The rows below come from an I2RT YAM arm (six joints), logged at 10 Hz.
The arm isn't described. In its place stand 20 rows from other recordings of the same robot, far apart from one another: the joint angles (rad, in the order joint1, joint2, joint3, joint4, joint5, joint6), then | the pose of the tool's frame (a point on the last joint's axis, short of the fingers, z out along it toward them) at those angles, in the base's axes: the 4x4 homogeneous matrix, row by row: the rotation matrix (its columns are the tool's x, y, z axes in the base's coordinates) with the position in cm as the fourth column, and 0 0 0 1 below.
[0.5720, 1.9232, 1.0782, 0.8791, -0.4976, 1.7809] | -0.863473 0.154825 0.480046 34.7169; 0.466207 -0.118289 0.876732 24.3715; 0.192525 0.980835 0.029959 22.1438; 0 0 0 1
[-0.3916, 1.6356, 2.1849, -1.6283, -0.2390, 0.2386] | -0.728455 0.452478 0.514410 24.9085; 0.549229 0.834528 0.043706 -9.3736; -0.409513 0.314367 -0.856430 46.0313; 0 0 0 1
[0.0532, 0.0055, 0.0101, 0.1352, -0.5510, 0.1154] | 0.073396 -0.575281 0.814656 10.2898; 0.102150 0.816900 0.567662 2.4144; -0.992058 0.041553 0.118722 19.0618; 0 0 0 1
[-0.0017, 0.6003, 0.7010, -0.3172, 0.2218, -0.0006] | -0.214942 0.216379 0.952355 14.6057; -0.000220 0.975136 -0.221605 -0.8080; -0.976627 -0.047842 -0.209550 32.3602; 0 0 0 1
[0.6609, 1.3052, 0.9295, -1.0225, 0.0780, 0.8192] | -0.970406 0.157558 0.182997 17.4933; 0.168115 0.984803 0.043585 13.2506; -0.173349 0.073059 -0.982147 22.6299; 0 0 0 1
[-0.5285, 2.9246, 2.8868, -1.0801, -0.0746, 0.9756] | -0.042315 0.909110 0.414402 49.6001; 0.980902 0.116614 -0.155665 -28.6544; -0.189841 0.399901 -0.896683 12.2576; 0 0 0 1
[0.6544, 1.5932, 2.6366, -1.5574, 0.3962, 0.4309] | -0.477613 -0.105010 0.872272 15.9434; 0.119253 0.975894 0.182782 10.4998; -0.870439 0.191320 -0.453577 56.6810; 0 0 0 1
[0.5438, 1.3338, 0.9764, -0.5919, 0.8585, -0.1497] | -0.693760 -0.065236 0.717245 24.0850; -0.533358 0.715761 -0.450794 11.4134; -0.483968 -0.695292 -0.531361 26.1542; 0 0 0 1
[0.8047, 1.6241, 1.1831, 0.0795, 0.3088, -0.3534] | -0.060670 -0.544062 0.836849 27.2769; -0.538619 0.723699 0.431451 26.7903; -0.840362 -0.424567 -0.336948 28.8642; 0 0 0 1
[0.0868, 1.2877, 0.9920, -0.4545, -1.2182, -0.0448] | -0.646565 -0.743602 0.170322 25.7356; -0.071788 0.281586 0.956847 5.5931; -0.759474 0.606437 -0.235445 29.4160; 0 0 0 1
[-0.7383, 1.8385, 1.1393, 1.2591, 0.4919, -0.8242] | -0.385915 0.892231 0.234506 28.8411; -0.523579 -0.002537 -0.851974 -28.5181; -0.759562 -0.451572 0.468133 31.2302; 0 0 0 1
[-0.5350, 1.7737, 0.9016, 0.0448, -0.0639, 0.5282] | -0.309262 0.726488 0.613655 30.2997; 0.767929 0.571402 -0.289456 -17.6929; -0.560930 0.381726 -0.734604 14.2464; 0 0 0 1
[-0.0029, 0.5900, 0.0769, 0.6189, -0.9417, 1.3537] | -0.760749 -0.275941 0.587467 13.8033; 0.576811 0.127542 0.806859 2.8385; -0.297572 0.952675 0.062138 20.2416; 0 0 0 1
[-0.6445, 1.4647, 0.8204, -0.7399, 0.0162, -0.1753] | -0.878672 0.456881 0.138549 19.4944; 0.442237 0.888230 -0.124393 -14.7233; -0.179896 -0.048029 -0.982512 16.9139; 0 0 0 1
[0.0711, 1.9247, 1.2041, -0.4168, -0.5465, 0.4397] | -0.937646 0.133425 0.320962 37.6755; 0.297811 0.784543 0.543876 4.5381; -0.179242 0.605549 -0.775360 14.9805; 0 0 0 1
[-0.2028, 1.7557, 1.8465, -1.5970, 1.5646, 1.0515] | -0.429110 0.880600 -0.201017 29.8316; 0.093728 -0.177936 -0.979568 -9.7685; -0.898376 -0.439183 -0.006183 38.0904; 0 0 0 1
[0.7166, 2.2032, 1.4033, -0.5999, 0.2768, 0.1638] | -0.830413 -0.467603 0.302923 31.4201; -0.515321 0.851312 -0.098550 26.0789; -0.211800 -0.237940 -0.947906 8.5852; 0 0 0 1
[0.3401, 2.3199, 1.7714, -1.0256, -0.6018, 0.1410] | -0.971756 -0.138020 -0.191417 40.7870; -0.220973 0.816887 0.532792 16.5703; 0.082830 0.560042 -0.824313 12.6937; 0 0 0 1
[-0.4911, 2.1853, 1.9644, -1.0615, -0.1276, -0.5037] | -0.950771 -0.026331 0.308775 40.3796; -0.034435 0.999190 -0.020824 -21.0813; -0.307977 -0.030432 -0.950907 22.9270; 0 0 0 1
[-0.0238, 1.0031, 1.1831, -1.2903, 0.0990, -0.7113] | -0.722538 -0.533449 0.439739 15.6848; -0.632607 0.766717 -0.109334 -0.7253; -0.278831 -0.357180 -0.891446 34.0957; 0 0 0 1
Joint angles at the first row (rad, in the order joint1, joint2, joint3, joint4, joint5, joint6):
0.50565 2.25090 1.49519 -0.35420 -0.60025 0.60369
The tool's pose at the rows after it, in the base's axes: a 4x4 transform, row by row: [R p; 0 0 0 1], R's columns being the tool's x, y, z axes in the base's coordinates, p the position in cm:
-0.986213 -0.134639 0.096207 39.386; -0.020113 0.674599 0.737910 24.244; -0.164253 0.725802 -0.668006 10.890; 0 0 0 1
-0.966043 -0.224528 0.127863 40.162; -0.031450 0.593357 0.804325 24.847; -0.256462 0.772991 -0.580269 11.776; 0 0 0 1
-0.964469 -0.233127 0.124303 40.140; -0.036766 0.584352 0.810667 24.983; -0.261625 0.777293 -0.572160 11.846; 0 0 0 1
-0.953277 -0.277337 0.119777 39.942; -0.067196 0.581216 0.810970 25.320; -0.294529 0.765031 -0.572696 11.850; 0 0 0 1
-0.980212 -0.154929 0.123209 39.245; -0.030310 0.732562 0.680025 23.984; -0.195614 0.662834 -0.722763 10.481; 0 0 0 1
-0.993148 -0.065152 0.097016 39.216; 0.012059 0.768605 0.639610 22.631; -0.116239 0.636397 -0.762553 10.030; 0 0 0 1
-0.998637 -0.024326 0.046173 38.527; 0.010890 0.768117 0.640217 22.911; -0.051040 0.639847 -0.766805 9.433; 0 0 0 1
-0.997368 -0.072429 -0.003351 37.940; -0.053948 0.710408 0.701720 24.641; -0.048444 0.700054 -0.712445 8.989; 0 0 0 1
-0.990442 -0.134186 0.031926 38.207; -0.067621 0.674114 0.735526 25.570; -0.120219 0.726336 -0.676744 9.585; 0 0 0 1
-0.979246 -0.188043 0.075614 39.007; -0.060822 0.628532 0.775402 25.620; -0.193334 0.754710 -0.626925 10.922; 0 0 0 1
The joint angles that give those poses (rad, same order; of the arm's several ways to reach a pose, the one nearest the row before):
0.50565 2.25089 1.49518 -0.23098 -0.64221 0.61208
0.50564 2.25090 1.49519 -0.10242 -0.69677 0.61169
0.50792 2.25090 1.49520 -0.09404 -0.70478 0.61092
0.51633 2.25088 1.49518 -0.09289 -0.70249 0.57050
0.50718 2.25240 1.49517 -0.26875 -0.56401 0.56096
0.48237 2.25281 1.49480 -0.34770 -0.54875 0.58537
0.49344 2.26042 1.48791 -0.37668 -0.57279 0.61169
0.52816 2.27988 1.48795 -0.32140 -0.65328 0.61170
0.54226 2.27609 1.48911 -0.24243 -0.66053 0.61131
0.53311 2.25892 1.49484 -0.17454 -0.68074 0.61017

